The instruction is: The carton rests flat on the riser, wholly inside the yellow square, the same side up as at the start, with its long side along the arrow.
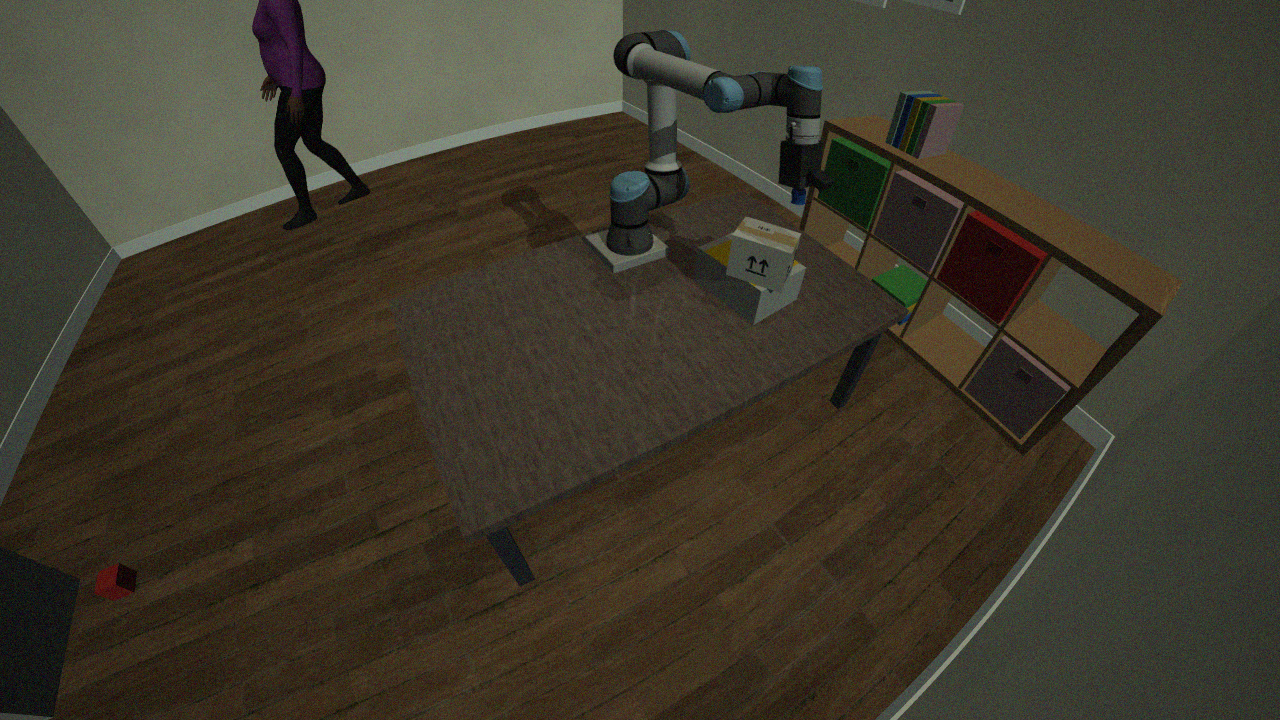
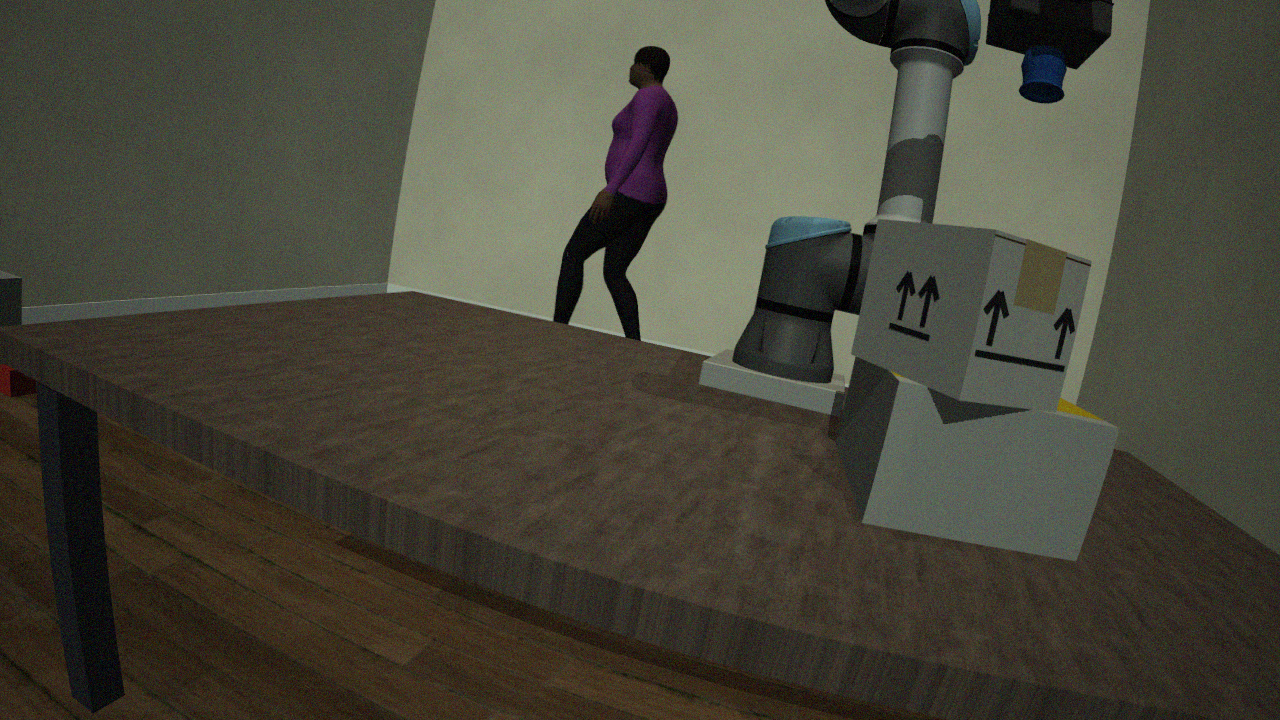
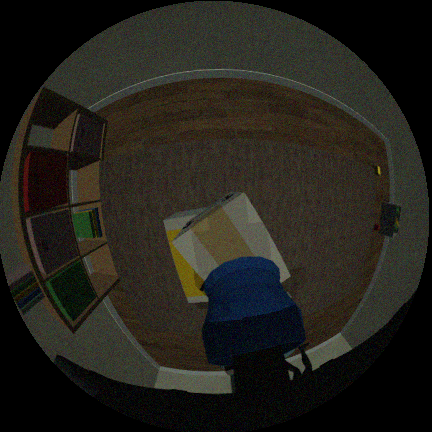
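Note:
The white carton (image 1: 757, 265) (image 2: 921, 308) (image 3: 227, 235) with a tan tape strip rests on the grey-white riser (image 1: 771, 301) (image 2: 989, 474) (image 3: 196, 300). Its printed arrows point up. It is turned askew to the riser, and a lower corner juts past the riser's edge. Part of the yellow square (image 1: 718, 251) (image 2: 1080, 410) (image 3: 186, 272) shows beside the carton, which crosses the square's border. The arrow on the riser is mostly or wholly hidden. My gripper, a blue suction cup (image 1: 798, 197) (image 2: 1041, 92) (image 3: 242, 267), hangs well above the carton, apart from it, and holds nothing.
The riser stands on the brown table (image 1: 572, 376) (image 2: 537, 465) near the arm's base (image 1: 629, 253) (image 2: 771, 385). A cube shelf (image 1: 1074, 241) (image 3: 22, 200) with coloured bins stands beside the table. A person (image 1: 295, 85) (image 2: 640, 147) in purple is beyond the table.

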